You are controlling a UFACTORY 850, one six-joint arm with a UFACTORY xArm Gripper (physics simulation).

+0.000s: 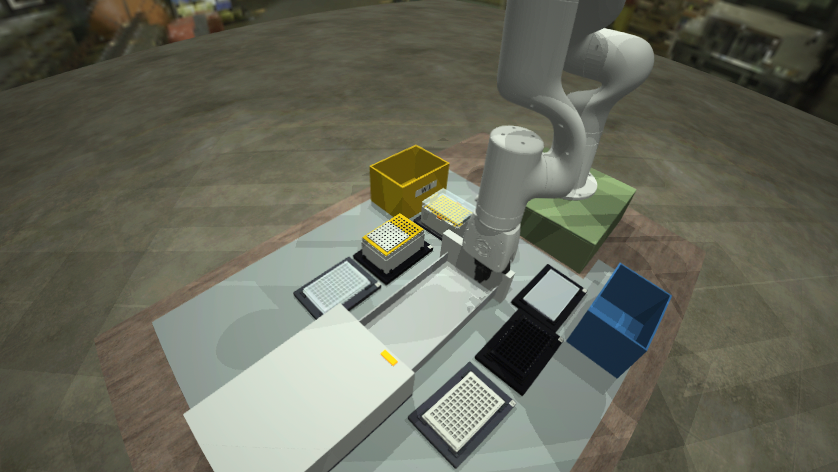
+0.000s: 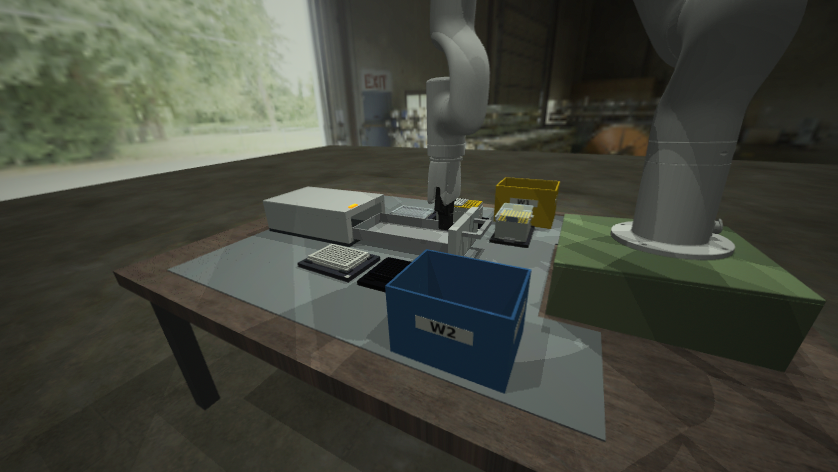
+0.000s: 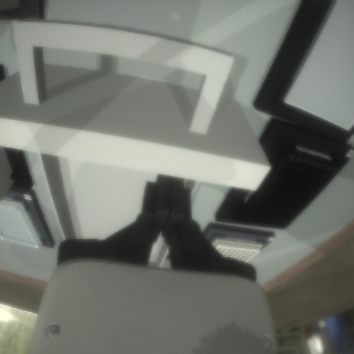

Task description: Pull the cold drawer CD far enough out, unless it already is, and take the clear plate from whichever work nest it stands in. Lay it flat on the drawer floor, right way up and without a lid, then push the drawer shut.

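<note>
The cold drawer CD (image 1: 422,319) (image 2: 404,233) (image 3: 105,200) stands pulled out of its white cabinet; its visible floor bears no plate. Its front panel (image 2: 461,234) (image 3: 125,155) carries a bar handle (image 3: 125,42). My gripper (image 1: 483,278) (image 2: 445,225) (image 3: 166,180) is shut and empty. Its fingertips are low inside the drawer, close behind the front panel; whether they touch it I cannot tell. The clear plate (image 1: 337,286) (image 2: 413,211) (image 3: 19,222) lies flat in a dark nest beside the drawer, on the side of the tip racks. No lid is discernible on it.
The cabinet (image 1: 304,392) (image 2: 316,214) is behind the drawer. A yellow-white tip rack (image 1: 392,237), a covered rack (image 1: 448,209) and bin W1 (image 1: 398,193) stand on one side. A white plate (image 1: 463,410), black plate (image 1: 521,345), pale flat plate (image 1: 551,294) and bin W2 (image 1: 609,345) are opposite.
</note>
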